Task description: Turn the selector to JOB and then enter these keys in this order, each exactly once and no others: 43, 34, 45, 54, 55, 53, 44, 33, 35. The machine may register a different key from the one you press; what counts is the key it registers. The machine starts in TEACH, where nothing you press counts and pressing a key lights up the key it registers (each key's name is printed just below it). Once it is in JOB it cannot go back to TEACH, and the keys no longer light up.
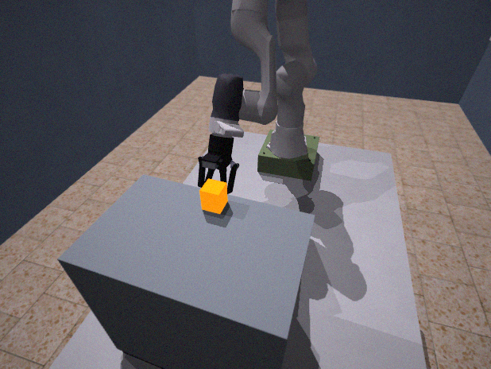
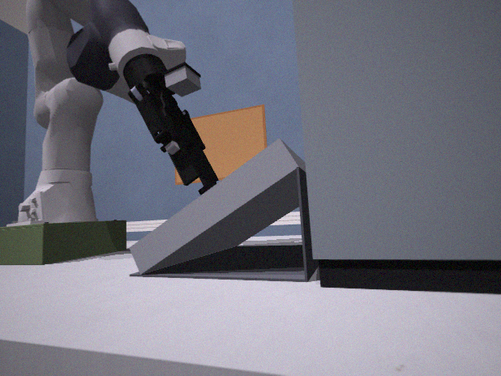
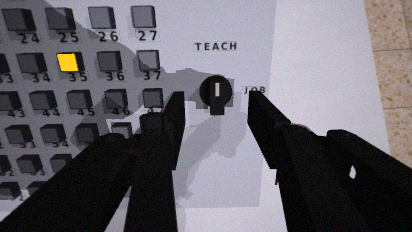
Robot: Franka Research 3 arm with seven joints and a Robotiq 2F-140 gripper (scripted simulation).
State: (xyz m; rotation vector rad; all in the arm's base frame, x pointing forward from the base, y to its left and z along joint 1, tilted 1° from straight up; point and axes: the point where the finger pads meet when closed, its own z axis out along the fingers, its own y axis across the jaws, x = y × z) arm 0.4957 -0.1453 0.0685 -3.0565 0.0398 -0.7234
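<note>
The black selector knob lies 3 cm ahead of my hand and 4 cm below it. Also, from my hand: key 35: 6 cm ahead, 12 cm to the left, 4 cm below; key 37: 6 cm ahead, 6 cm to the left, 4 cm below; key 45: 3 cm ahead, 12 cm to the left, 5 cm below.
</note>
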